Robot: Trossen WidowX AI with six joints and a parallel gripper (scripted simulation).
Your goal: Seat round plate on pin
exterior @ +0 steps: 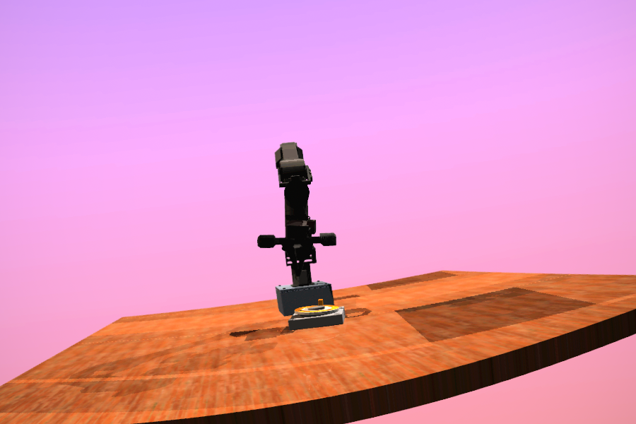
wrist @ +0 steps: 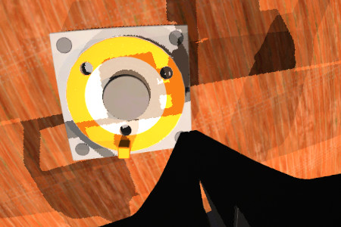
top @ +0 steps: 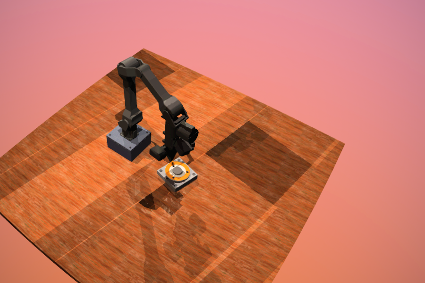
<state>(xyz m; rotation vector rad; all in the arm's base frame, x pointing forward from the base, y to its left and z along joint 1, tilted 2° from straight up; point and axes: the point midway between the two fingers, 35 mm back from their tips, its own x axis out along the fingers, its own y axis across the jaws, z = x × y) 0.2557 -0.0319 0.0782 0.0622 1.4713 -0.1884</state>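
Right now my gripper tip is 10 mm past the round plate, 40 mm to the right of it and 80 mm above it. From my gripper tip the other things lie so: base 10 mm ahead, 30 mm to the left, 90 mm below.
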